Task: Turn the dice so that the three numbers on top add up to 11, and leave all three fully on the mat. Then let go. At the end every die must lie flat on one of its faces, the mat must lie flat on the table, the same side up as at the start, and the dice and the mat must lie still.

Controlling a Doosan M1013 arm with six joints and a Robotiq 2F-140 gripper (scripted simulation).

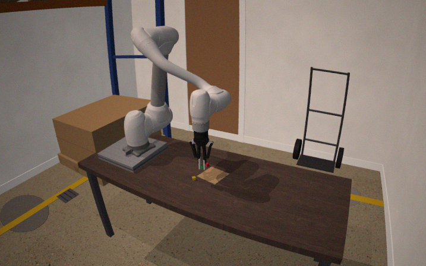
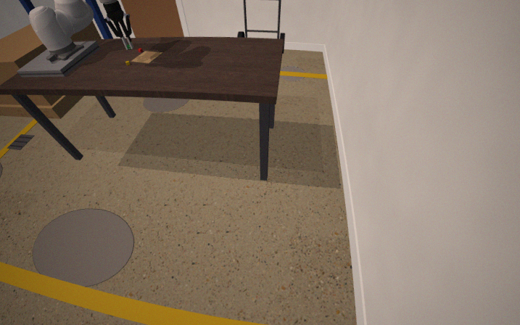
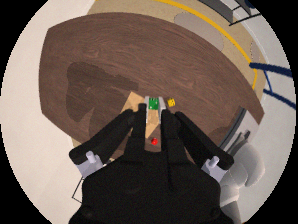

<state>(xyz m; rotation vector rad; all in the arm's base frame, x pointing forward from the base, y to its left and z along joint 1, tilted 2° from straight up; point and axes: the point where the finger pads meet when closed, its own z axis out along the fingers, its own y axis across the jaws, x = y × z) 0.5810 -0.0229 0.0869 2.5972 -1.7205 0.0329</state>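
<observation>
My hand is 13 cm above the tan mat and 10 cm to the right of it. Round my hand: green die 2 cm below; then red die 17 cm to the left, 13 cm below, 9 cm behind; then yellow die 13 cm below, 6 cm behind.
</observation>
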